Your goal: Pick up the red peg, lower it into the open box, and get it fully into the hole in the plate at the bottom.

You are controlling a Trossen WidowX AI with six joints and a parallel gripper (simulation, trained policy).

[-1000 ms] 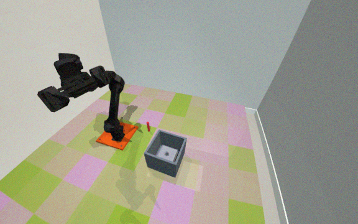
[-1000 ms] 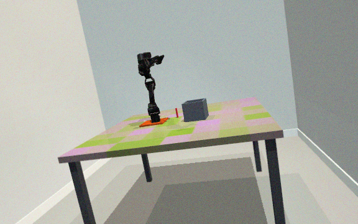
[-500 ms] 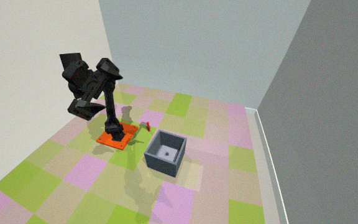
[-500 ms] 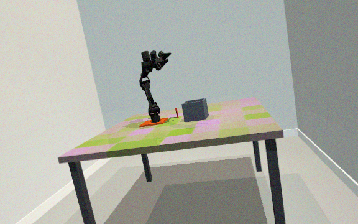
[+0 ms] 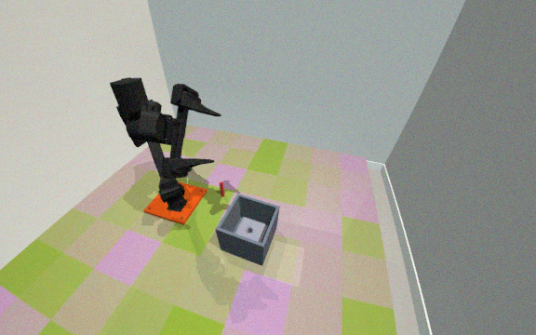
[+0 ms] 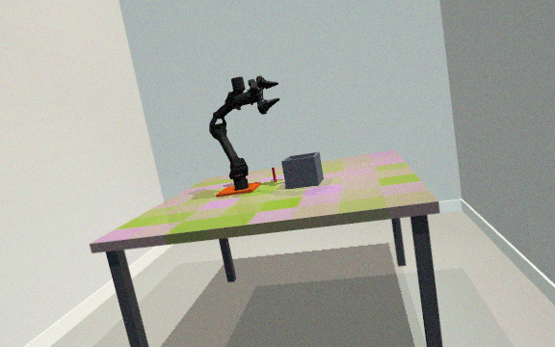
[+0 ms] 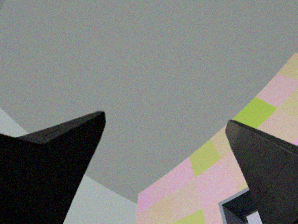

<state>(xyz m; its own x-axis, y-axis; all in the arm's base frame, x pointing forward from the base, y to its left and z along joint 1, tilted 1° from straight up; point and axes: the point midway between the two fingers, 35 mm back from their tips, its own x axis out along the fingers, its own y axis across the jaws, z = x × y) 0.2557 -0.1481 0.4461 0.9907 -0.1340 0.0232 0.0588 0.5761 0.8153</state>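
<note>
The red peg is 420 mm below my gripper tip, 240 mm to the left of it and 110 mm behind it. From my gripper tip the other things lie so: pale plate (420 mm below, 50 mm to the left, 50 mm ahead).
</note>
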